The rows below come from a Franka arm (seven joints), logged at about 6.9 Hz.
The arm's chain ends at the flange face. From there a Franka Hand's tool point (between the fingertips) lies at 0.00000 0.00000 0.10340 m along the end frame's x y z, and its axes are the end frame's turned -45 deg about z.
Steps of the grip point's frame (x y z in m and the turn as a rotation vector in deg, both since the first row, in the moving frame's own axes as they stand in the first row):
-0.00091, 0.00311, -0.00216, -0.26, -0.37, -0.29
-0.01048, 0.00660, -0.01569, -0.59, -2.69, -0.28
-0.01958, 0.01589, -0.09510, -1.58, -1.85, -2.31
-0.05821, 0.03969, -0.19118, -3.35, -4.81, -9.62
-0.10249, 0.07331, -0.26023, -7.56, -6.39, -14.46
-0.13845, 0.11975, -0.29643, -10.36, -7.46, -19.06
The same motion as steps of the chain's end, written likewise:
0.00169, 0.00204, -0.00216, -0.45, -0.08, -0.29
-0.00008, 0.00789, -0.01557, -2.32, -1.48, -0.28
-0.00235, 0.02070, -0.09501, -2.43, -0.19, -2.31
-0.01212, 0.05872, -0.19064, -5.77, -1.03, -9.62
-0.02433, 0.10697, -0.25870, -9.86, 0.83, -14.46
-0.02056, 0.16105, -0.29390, -12.60, 2.05, -19.06

